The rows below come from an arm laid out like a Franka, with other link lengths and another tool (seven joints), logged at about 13 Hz.
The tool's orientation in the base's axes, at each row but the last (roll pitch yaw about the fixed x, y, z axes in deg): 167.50, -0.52, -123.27; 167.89, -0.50, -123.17; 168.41, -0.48, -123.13; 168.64, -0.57, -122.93
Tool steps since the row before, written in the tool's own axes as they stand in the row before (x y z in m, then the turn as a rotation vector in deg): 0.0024, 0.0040, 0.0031, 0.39, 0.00, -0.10; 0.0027, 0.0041, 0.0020, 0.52, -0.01, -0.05; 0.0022, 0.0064, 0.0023, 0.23, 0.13, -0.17; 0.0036, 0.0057, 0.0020, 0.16, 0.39, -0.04
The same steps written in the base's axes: -0.0052, 0.0005, -0.0021, -0.20, -0.34, 0.10; -0.0052, 0.0002, -0.0011, -0.27, -0.45, 0.05; -0.0068, 0.0018, -0.0009, -0.20, -0.14, 0.19; -0.0070, 0.0002, -0.0008, -0.40, 0.07, 0.12
